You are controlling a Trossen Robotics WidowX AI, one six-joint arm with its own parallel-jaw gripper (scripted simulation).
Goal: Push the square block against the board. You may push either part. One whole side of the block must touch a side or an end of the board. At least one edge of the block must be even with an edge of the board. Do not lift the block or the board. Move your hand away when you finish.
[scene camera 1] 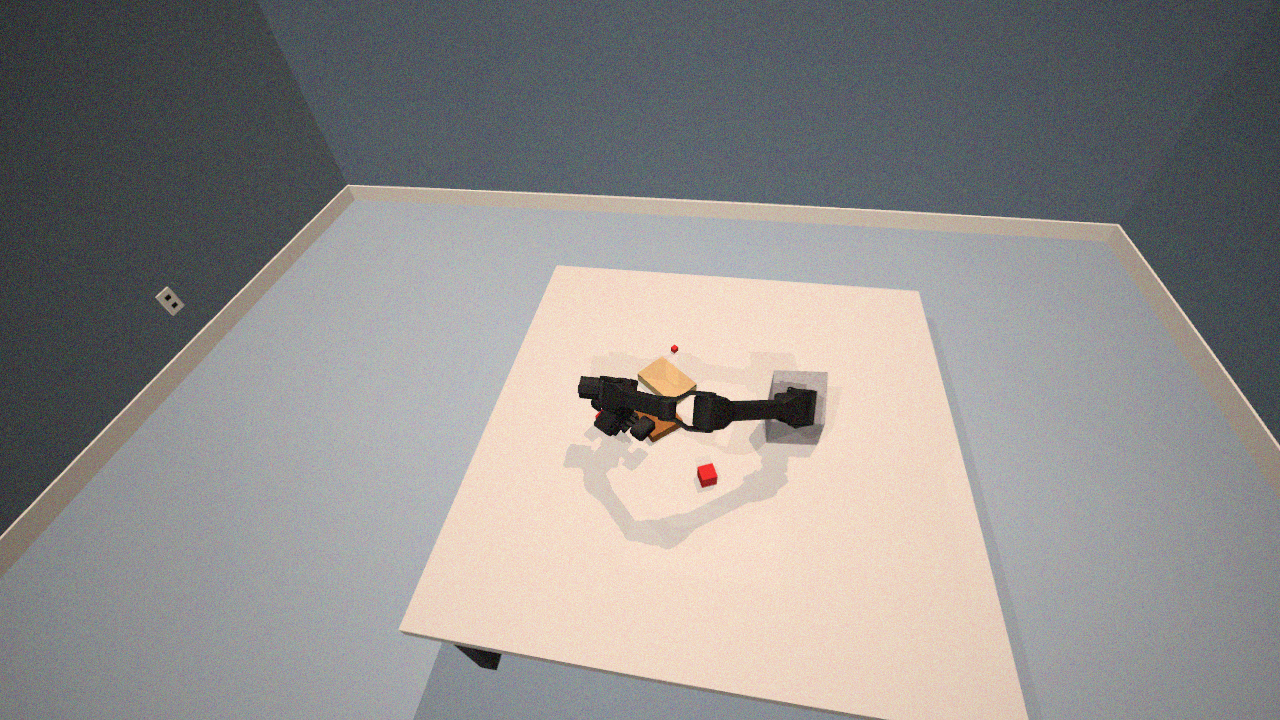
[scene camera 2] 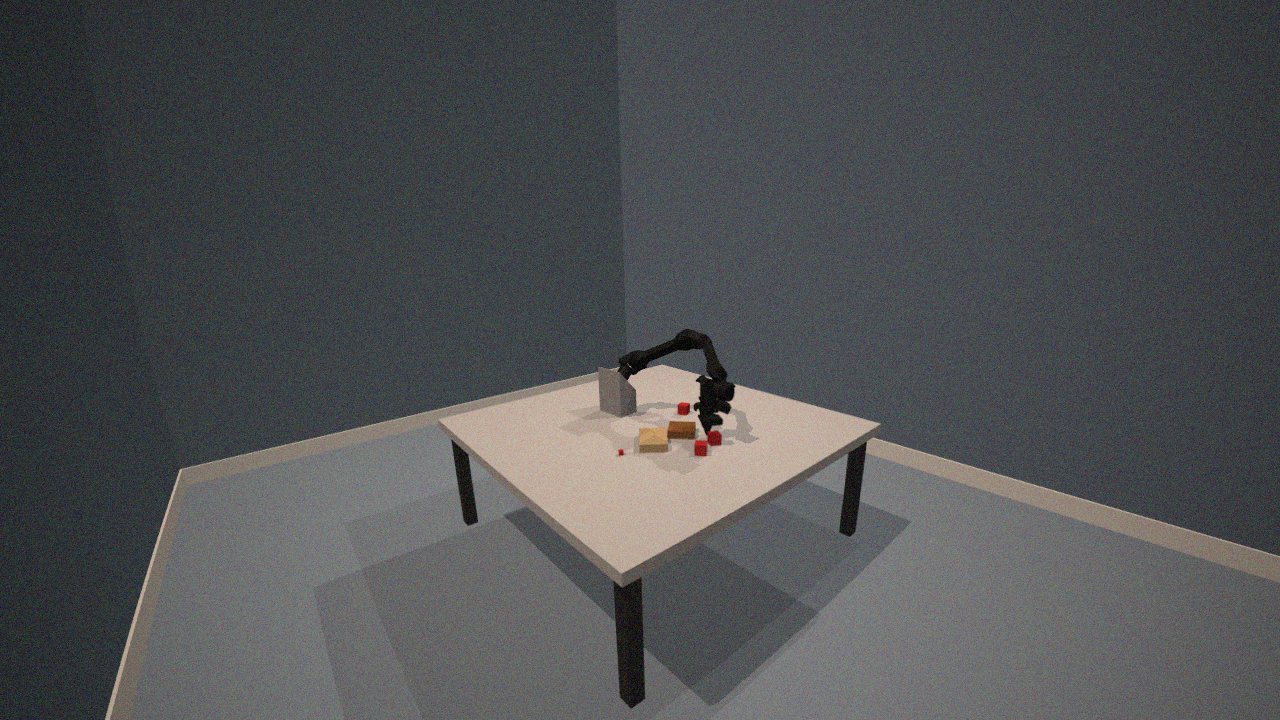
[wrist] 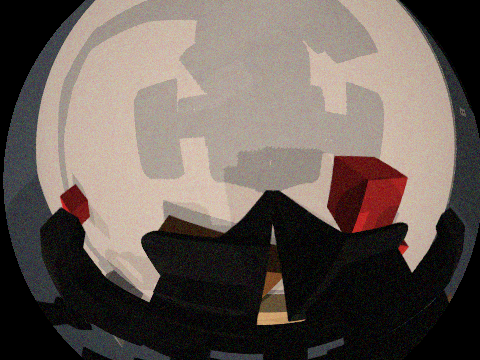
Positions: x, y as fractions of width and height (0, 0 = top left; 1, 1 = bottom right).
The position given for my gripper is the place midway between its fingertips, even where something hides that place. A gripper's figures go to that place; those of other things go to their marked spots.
My gripper (wrist: 0.57, 0.55) is 10 cm from the lens. An orange-brown square block (wrist: 0.36, 0.63): 13 cm from the lens. A tan board (wrist: 0.57, 0.86) is 22 cm from the lens. The marked spots on the tan board and the orange-brown square block are 16 cm apart.
